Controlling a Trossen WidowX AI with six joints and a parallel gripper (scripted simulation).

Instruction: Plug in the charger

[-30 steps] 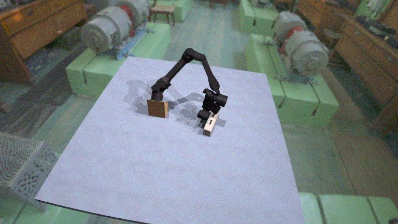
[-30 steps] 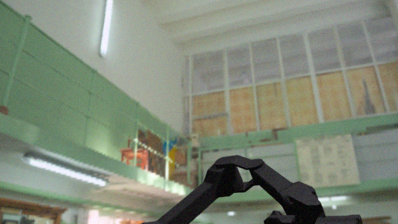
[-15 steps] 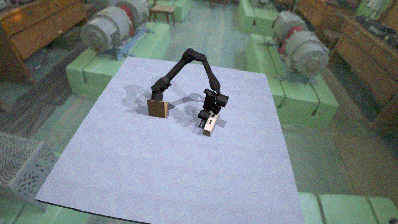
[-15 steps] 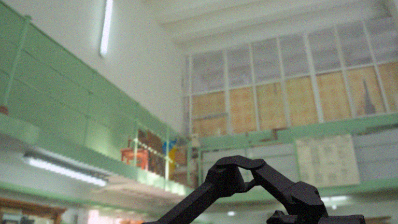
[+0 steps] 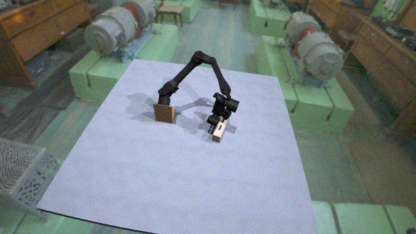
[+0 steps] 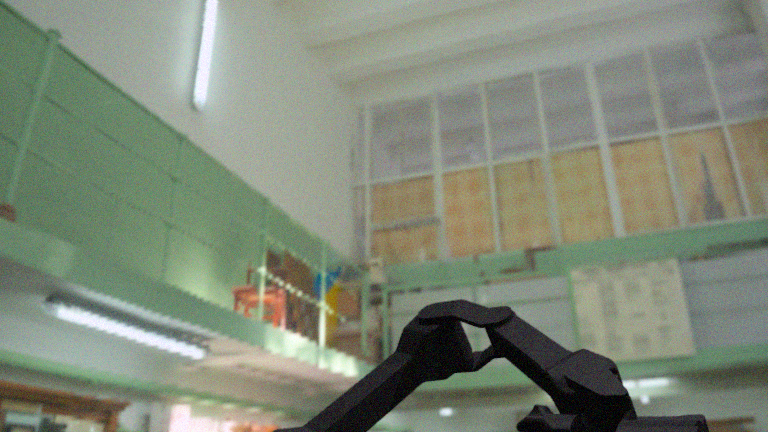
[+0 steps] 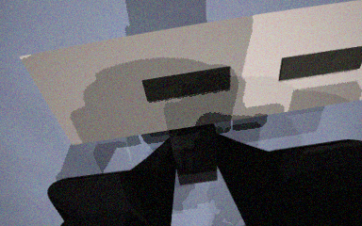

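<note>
The black two-prong charger lies 2 cm ahead of my gripper tip, 1 cm to the right of it and 1 cm above it.
</note>
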